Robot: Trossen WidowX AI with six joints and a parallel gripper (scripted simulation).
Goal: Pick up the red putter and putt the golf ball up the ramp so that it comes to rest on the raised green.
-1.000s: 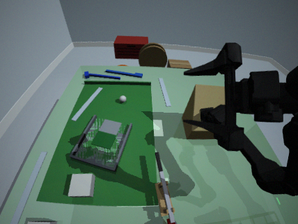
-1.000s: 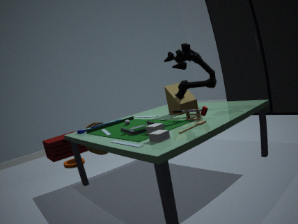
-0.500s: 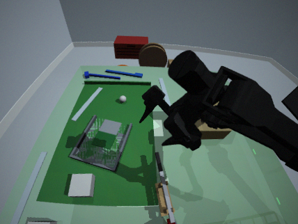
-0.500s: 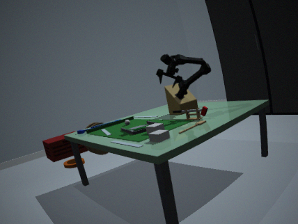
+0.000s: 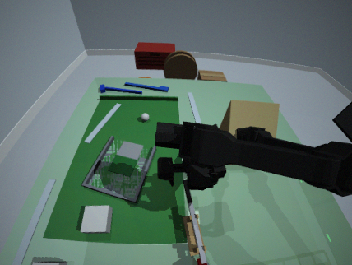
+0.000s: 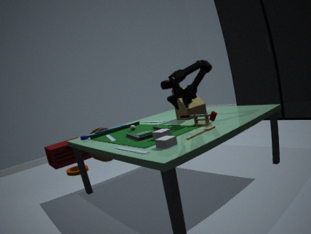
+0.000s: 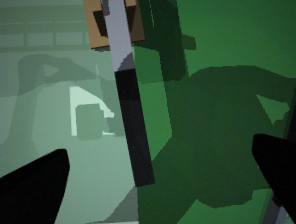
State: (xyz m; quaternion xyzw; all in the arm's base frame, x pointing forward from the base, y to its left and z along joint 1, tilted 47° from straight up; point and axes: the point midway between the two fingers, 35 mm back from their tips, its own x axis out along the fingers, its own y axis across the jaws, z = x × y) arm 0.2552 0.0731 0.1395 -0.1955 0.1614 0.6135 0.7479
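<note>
Right now the wooden rack is 130 mm to the left of my gripper tip, 80 mm below it and 20 mm behind it. From my gripper tip the other things lie so: white golf ball: 410 mm to the right, 140 mm ahead, 100 mm below.
</note>
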